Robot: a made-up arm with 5 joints.
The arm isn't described. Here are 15 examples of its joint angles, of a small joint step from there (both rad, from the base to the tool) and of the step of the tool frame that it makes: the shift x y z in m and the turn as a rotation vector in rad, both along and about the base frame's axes.
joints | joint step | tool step
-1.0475 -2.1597 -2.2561 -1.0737 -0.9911 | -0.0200 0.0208 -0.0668 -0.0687 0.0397 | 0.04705 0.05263 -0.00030 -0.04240 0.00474 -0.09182
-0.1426 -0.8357 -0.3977 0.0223 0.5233 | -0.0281 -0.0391 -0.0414 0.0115 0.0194 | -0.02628 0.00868 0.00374 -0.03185 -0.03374 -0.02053
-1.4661 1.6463 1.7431 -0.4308 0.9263 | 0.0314 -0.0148 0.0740 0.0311 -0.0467 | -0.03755 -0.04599 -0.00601 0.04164 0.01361 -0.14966
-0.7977 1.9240 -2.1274 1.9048 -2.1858 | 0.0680 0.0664 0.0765 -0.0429 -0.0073 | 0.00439 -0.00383 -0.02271 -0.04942 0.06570 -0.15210
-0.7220 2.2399 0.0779 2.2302 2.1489 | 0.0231 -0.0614 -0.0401 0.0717 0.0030 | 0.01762 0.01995 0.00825 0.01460 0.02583 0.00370
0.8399 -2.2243 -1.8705 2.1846 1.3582 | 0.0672 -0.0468 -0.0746 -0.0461 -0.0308 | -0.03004 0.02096 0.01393 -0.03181 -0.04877 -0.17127
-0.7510 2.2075 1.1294 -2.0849 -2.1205 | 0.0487 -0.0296 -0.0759 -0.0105 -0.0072 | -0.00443 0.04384 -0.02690 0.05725 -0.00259 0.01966
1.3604 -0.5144 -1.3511 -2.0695 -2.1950 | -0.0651 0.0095 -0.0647 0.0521 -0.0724 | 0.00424 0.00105 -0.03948 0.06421 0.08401 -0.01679
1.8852 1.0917 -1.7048 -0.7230 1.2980 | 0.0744 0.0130 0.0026 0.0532 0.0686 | -0.02519 -0.04956 -0.02082 -0.01314 0.07355 -0.05116
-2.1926 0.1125 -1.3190 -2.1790 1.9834 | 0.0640 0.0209 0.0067 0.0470 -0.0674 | -0.06335 0.04693 0.00590 -0.05346 -0.07685 -0.09125
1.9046 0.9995 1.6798 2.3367 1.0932 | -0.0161 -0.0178 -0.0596 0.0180 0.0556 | -0.00630 0.01272 0.00807 -0.05606 0.01785 0.04151
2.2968 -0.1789 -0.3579 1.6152 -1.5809 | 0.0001 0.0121 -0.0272 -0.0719 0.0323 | -0.03375 -0.02317 0.00175 -0.00826 0.05571 0.05063
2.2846 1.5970 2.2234 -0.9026 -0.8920 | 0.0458 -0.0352 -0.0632 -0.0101 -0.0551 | -0.01383 -0.03134 -0.02260 -0.02555 0.06803 -0.01622
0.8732 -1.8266 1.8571 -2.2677 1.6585 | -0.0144 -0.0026 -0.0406 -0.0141 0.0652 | -0.01933 0.01302 -0.00805 0.03744 0.03170 0.01609
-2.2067 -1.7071 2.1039 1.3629 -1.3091 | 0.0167 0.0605 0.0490 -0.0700 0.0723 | -0.00453 0.00510 0.04427 -0.08508 0.05272 0.02492
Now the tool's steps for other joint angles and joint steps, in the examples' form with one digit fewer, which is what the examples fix.
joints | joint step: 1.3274 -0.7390 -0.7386 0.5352 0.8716 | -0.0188 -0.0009 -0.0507 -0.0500 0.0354
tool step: 0.0227 0.0073 0.0134 -0.0473 0.0828 -0.0014
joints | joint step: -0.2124 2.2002 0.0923 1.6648 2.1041 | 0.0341 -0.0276 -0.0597 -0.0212 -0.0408
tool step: -0.0158 0.0057 -0.0135 0.0111 -0.0449 0.0416
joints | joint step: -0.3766 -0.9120 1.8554 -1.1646 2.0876 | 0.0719 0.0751 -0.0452 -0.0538 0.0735
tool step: -0.0514 -0.0424 -0.0245 -0.0708 0.1394 -0.1493
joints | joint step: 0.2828 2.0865 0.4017 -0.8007 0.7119 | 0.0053 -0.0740 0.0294 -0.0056 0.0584
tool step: 0.0475 -0.0282 0.0237 -0.0472 -0.0509 0.0233
